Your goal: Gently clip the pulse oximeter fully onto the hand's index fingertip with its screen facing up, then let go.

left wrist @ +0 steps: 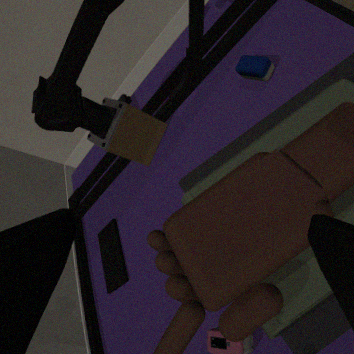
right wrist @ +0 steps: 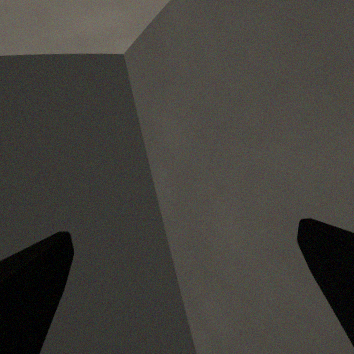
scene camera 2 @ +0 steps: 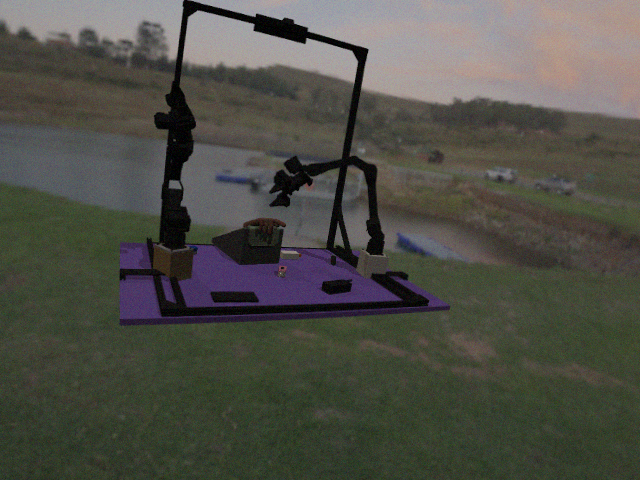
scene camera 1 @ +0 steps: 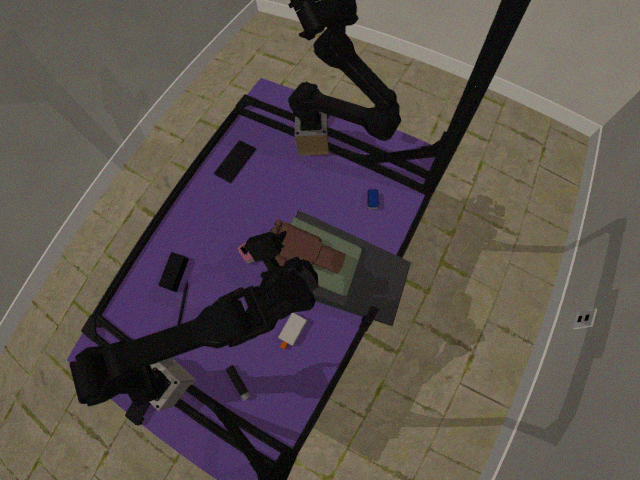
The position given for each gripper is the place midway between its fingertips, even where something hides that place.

The left gripper [scene camera 1: 294, 248] is open, holding nothing. The right gripper [scene camera 2: 177, 88] is open, holding nothing. On the table rests a blue block [left wrist: 255, 67]. Further things: a grey block [scene camera 1: 380, 276].
The left gripper is seen too in the left wrist view [left wrist: 194, 223]. The right gripper is seen too in the right wrist view [right wrist: 186, 236]. The grey block also shows in the left wrist view [left wrist: 187, 181] and in scene camera 2 [scene camera 2: 235, 244]. The right wrist view misses the blue block: it is out of frame.
